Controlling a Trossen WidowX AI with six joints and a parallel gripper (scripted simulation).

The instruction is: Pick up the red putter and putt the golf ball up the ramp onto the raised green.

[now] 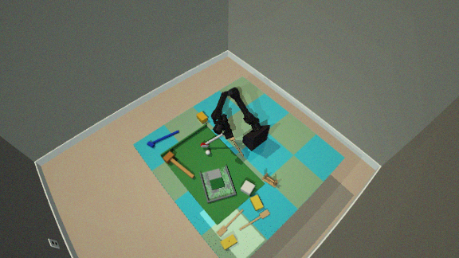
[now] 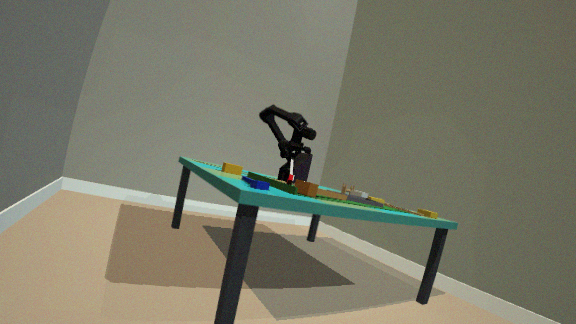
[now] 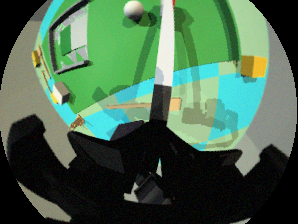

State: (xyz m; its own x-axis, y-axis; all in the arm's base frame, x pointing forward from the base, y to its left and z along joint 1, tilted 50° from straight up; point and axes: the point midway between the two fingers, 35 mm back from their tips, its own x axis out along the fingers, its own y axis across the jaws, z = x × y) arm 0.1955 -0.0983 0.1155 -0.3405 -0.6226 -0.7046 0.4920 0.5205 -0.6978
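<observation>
My gripper tip is now 100 mm short of the red putter, 50 mm to the left of it and 40 mm above it. From my gripper tip the other things lie so: white block: 400 mm to the left, 210 mm ahead, 110 mm below; then white golf ball: 200 mm ahead, 110 mm below, 40 mm to the right; then yellow block: 340 mm to the right, 110 mm below, 10 mm behind.
</observation>
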